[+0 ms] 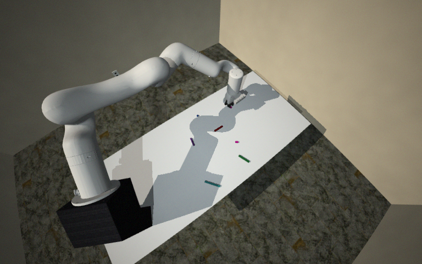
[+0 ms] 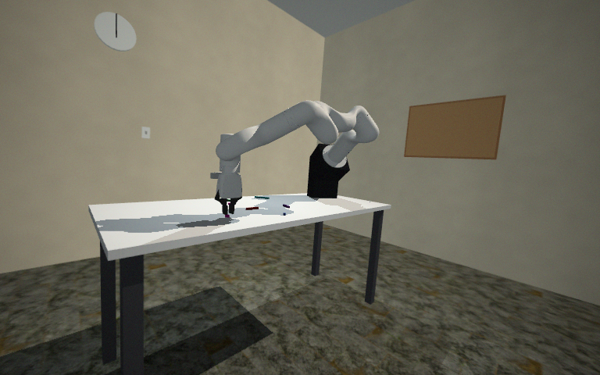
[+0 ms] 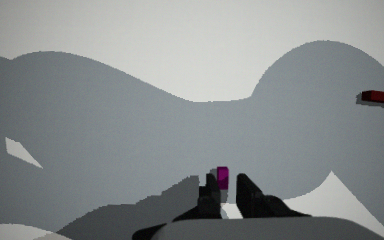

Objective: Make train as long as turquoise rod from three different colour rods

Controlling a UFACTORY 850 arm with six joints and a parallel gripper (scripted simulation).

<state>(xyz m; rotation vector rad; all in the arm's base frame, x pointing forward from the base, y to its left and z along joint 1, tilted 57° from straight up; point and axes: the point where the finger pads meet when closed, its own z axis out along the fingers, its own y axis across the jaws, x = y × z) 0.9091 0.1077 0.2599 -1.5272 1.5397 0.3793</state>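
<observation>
My gripper is now 26 cm past the blue rod, 4 cm to the right of it and 3 cm above it. Round my hand: red rod 17 cm behind, 13 cm to the right, 3 cm below; green rod 40 cm to the right, 13 cm behind, 3 cm below; purple rod 38 cm behind, 13 cm to the right, 3 cm below.
</observation>
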